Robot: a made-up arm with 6 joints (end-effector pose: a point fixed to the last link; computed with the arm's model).
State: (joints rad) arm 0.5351 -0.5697 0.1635 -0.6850 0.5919 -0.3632
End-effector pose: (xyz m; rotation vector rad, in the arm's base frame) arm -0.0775 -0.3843 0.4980 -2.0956 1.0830 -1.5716
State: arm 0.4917 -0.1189 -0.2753 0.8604 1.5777 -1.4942
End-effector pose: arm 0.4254 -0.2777 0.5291 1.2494 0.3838 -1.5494
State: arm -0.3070 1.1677 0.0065 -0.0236 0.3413 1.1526
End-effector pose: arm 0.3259 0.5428 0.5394 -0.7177 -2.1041 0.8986
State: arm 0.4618 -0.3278 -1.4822 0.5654 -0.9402 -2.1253
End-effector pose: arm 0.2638 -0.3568 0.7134 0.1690 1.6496 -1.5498
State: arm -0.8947 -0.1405 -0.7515 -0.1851 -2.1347 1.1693
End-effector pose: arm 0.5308 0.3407 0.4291 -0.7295 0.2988 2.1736
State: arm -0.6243 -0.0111 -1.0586 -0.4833 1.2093 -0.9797
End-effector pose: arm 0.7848 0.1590 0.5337 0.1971 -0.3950 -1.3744
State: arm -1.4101 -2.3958 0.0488 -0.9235 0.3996 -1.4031
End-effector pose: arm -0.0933 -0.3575 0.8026 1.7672 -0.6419 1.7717
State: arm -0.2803 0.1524 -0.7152 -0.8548 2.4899 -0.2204
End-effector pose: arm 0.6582 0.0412 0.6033 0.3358 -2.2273 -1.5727
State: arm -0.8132 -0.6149 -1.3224 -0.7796 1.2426 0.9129
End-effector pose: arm 0.7539 -0.0018 0.5813 1.9483 1.7468 1.5479
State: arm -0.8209 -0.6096 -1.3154 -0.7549 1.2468 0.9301
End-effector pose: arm 0.7549 0.0105 0.5778 1.9425 1.7788 1.5506
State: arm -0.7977 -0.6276 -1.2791 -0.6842 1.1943 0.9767
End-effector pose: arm 0.7504 -0.0053 0.5692 2.0465 1.7930 1.4859
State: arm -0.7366 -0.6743 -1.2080 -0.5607 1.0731 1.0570
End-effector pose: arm 0.7336 -0.0551 0.5540 -2.2245 -1.7309 -1.2922
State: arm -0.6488 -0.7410 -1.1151 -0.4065 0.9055 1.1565
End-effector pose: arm 0.6964 -0.1256 0.5346 -2.3479 -1.5498 -0.9826
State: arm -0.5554 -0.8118 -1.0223 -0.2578 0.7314 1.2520
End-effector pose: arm 0.6409 -0.1937 0.5173 -2.4060 -1.3385 -0.6891
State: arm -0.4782 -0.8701 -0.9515 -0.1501 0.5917 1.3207
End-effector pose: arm 0.5849 -0.2430 0.5068 -2.4055 -1.1575 -0.4883
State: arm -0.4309 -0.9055 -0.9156 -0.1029 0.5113 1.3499
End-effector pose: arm 0.5481 -0.2719 0.5034 -2.3982 -1.0407 -0.3969
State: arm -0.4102 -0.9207 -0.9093 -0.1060 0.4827 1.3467
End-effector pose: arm 0.5328 -0.2886 0.5042 -2.4126 -0.9780 -0.3805
